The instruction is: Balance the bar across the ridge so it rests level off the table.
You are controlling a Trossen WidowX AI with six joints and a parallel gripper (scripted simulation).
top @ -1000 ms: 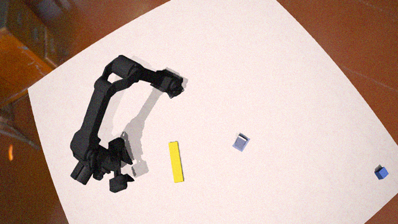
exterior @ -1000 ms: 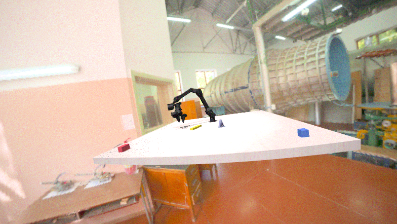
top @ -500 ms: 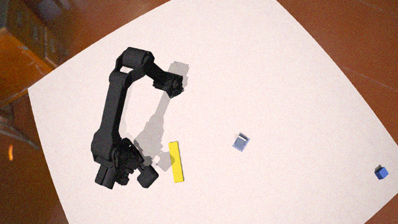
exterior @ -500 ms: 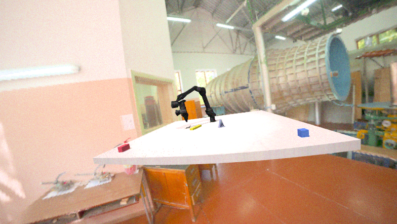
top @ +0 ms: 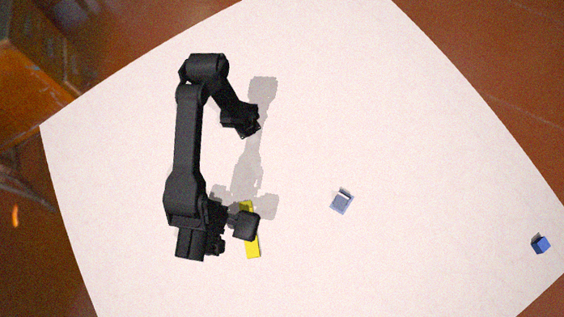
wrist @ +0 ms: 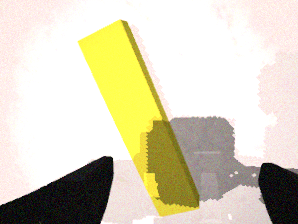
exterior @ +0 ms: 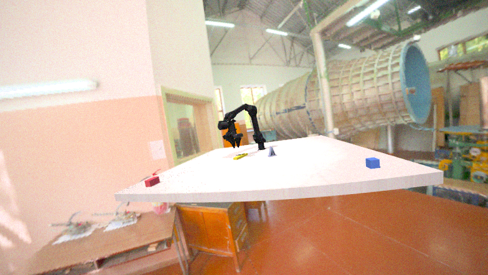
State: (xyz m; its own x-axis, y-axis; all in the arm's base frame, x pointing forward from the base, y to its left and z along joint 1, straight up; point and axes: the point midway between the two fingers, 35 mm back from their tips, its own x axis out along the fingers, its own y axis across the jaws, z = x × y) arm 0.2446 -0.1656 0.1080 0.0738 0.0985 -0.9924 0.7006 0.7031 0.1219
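The yellow bar is 2 cm ahead of my gripper tip, 3 cm to the left of it and 7 cm below it. Also, from my gripper tip: blue cube: 49 cm ahead, 66 cm to the left, 6 cm below; then red block: 49 cm ahead, 34 cm to the right, 6 cm below.
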